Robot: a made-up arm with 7 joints. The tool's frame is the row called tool.
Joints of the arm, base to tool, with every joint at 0 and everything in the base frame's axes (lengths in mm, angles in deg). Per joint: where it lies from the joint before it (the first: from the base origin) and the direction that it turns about. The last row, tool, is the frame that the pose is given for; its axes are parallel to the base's.
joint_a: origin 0 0 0 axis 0 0.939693 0.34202
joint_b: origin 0 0 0 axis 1 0 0
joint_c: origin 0 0 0 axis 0 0 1
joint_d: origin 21.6 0 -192.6 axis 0 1 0
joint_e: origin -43.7 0 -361 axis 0 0 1
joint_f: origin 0 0 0 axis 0 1 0
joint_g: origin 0 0 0 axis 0 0 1
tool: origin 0 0 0
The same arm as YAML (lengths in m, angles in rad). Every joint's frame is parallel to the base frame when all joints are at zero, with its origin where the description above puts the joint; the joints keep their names.
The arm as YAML. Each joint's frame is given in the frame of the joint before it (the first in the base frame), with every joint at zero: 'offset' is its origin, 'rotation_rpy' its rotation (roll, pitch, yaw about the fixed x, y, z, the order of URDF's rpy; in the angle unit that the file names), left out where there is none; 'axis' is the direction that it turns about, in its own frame. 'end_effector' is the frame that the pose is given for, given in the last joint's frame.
length_unit: m
angle_unit: rad
chain:
  - id: joint_a
    offset: [0.0, 0.0, 0.0]
    axis: [0.0, 0.9397, 0.342]
  - id: joint_b
    offset: [0.0, 0.0, 0.0]
    axis: [1.0, 0.0, 0.0]
  - id: joint_c
    offset: [0.0, 0.0, 0.0]
    axis: [0.0, 0.0, 1.0]
  - id: joint_d
    offset: [0.0216, 0.0, -0.1926]
    axis: [0.0, 1.0, 0.0]
  - id: joint_e
    offset: [-0.0437, 0.0, -0.361]
    axis: [0.0, 0.0, 1.0]
  - id: joint_f
    offset: [0.0, 0.0, 0.0]
    axis: [0.0, 1.0, 0.0]
  - id: joint_g
    offset: [0.0, 0.0, 0.0]
    axis: [0.0, 0.0, 1.0]
end_effector:
  offset: [0.0, 0.0, 0.0]

